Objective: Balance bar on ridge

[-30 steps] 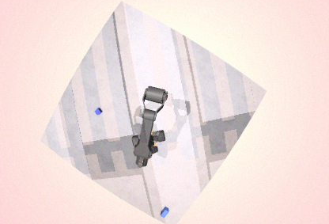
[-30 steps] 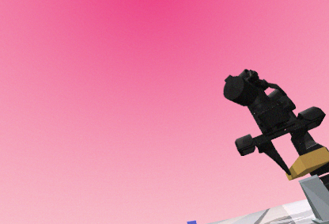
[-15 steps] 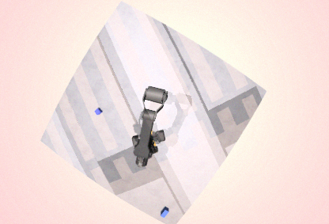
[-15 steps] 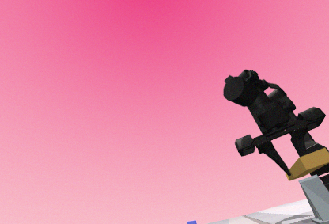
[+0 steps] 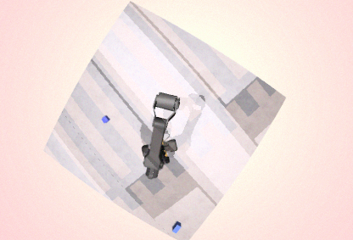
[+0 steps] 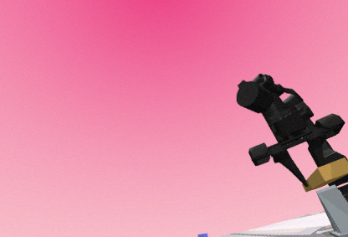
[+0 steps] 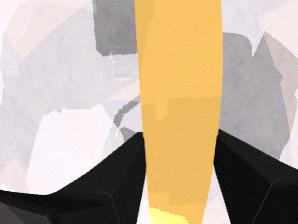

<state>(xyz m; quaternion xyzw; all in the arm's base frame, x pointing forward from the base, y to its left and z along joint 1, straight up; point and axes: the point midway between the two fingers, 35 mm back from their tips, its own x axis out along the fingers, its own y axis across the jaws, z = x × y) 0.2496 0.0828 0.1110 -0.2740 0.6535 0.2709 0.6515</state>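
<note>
Right now the orange bar is 20 mm to the left of my gripper tip and 20 mm ahead of it. Also, from my gripper tip: blue cube 400 mm to the right, 90 mm ahead, 60 mm below.
</note>
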